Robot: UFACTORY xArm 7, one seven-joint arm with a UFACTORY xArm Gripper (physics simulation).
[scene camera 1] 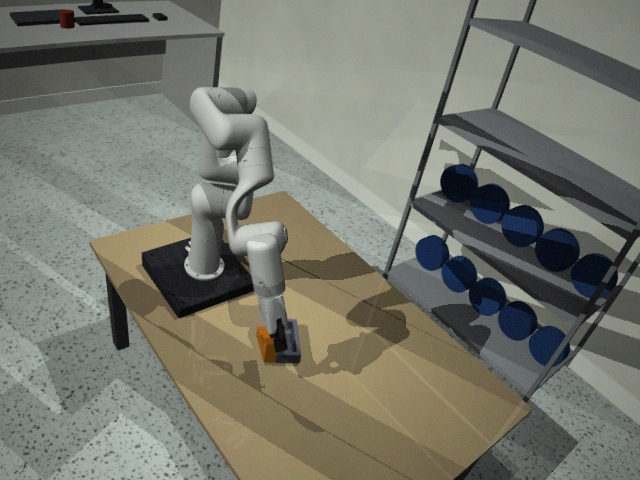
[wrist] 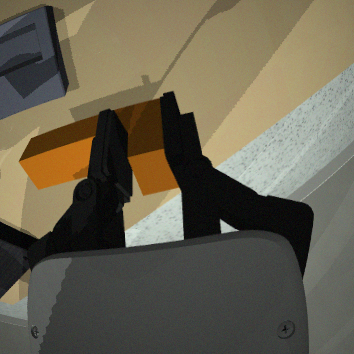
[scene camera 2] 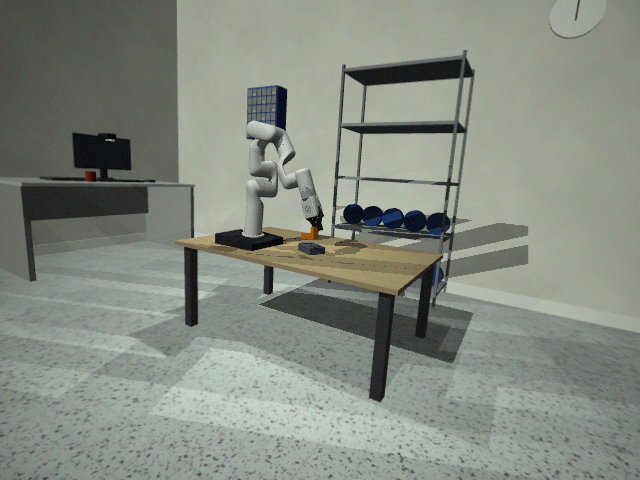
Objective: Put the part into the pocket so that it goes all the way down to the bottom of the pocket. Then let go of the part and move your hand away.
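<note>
The orange L-shaped part (scene camera 1: 266,347) (scene camera 2: 310,235) (wrist: 59,161) is held above the table, with its shadow apart from it. My gripper (scene camera 1: 279,342) (scene camera 2: 316,225) (wrist: 144,118) is shut on its upright arm; the longer arm sticks out to the left in the wrist view. The dark grey block with the pocket (scene camera 1: 289,358) (scene camera 2: 311,249) (wrist: 56,80) lies on the table. The part is outside the pocket, beside the block in the wrist view, and overlaps the block's left side in scene camera 1. The gripper hides some of the block there.
The wooden table (scene camera 1: 413,413) (scene camera 2: 403,258) carries the arm's black base plate (scene camera 1: 165,276) (scene camera 2: 226,238) behind the block. A metal shelf rack (scene camera 1: 425,155) (scene camera 2: 341,103) with blue discs stands beyond the table. A desk (scene camera 1: 191,31) (scene camera 2: 165,184) stands farther off.
</note>
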